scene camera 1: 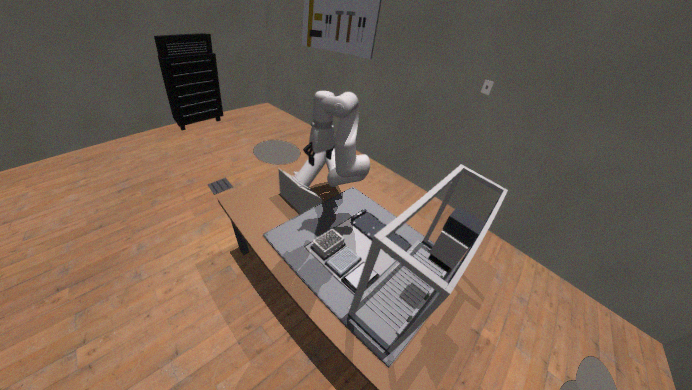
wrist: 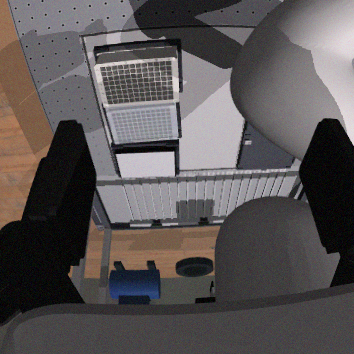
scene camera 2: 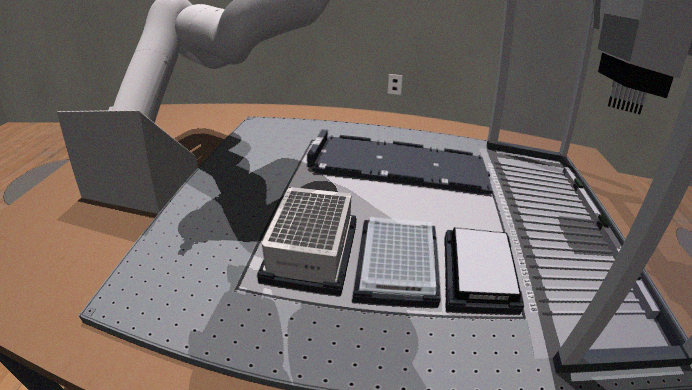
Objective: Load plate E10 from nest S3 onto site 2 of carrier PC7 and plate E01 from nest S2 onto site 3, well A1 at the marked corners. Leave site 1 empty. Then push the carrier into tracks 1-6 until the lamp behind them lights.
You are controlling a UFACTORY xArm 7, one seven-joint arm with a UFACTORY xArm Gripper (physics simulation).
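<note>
My gripper is open and empty, high above the table near the arm's base. Three plates stand in black nests in a row: a tall beige deep-well plate marked E07, a clear plate in the middle, and a white-topped plate nearest the tracks. The last two labels are too small to read. The dark carrier lies flat behind them with no plate on it, its far end at the edge of the tracks.
A grey frame stands around the tracks. A pipetting head hangs inside it. The arm's grey pedestal plate stands left of the perforated board. My arm covers part of the carrier in the wrist view.
</note>
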